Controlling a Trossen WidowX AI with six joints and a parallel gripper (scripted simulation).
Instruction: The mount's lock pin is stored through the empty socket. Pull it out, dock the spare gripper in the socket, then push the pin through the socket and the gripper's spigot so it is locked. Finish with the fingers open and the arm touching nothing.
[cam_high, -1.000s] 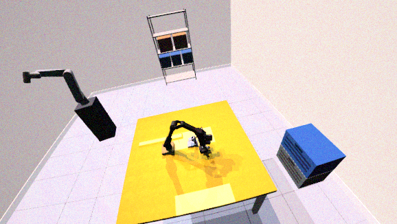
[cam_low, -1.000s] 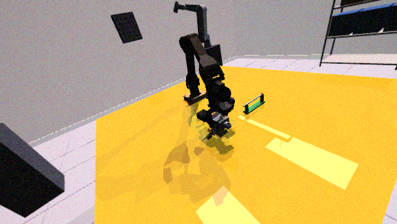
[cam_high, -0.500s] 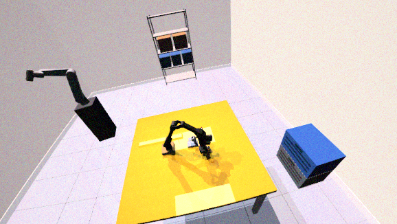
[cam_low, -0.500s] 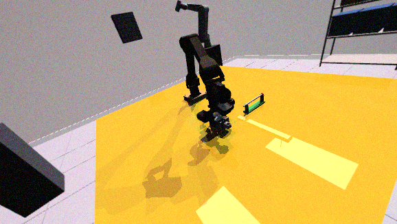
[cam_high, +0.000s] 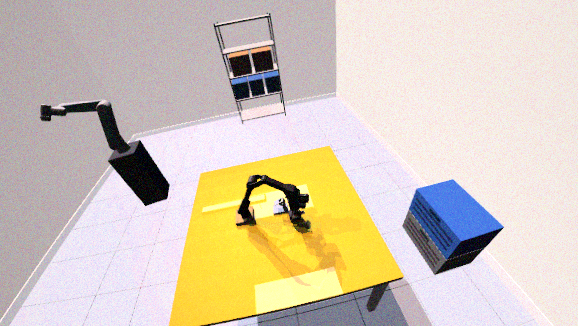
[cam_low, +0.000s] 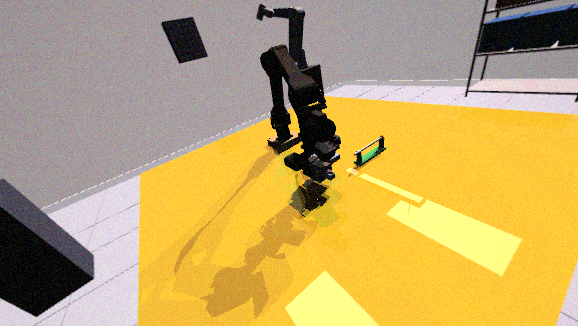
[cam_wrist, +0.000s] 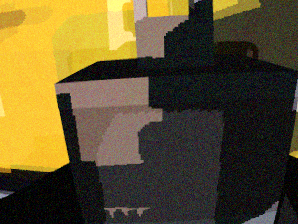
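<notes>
The mount is 12 cm to the left of my gripper tip, 7 cm behind it and 2 cm above it. Round my gripper tip: spare gripper 2 cm above, 1 cm ahead; green cradle 21 cm to the left, 7 cm ahead, 1 cm below.
</notes>
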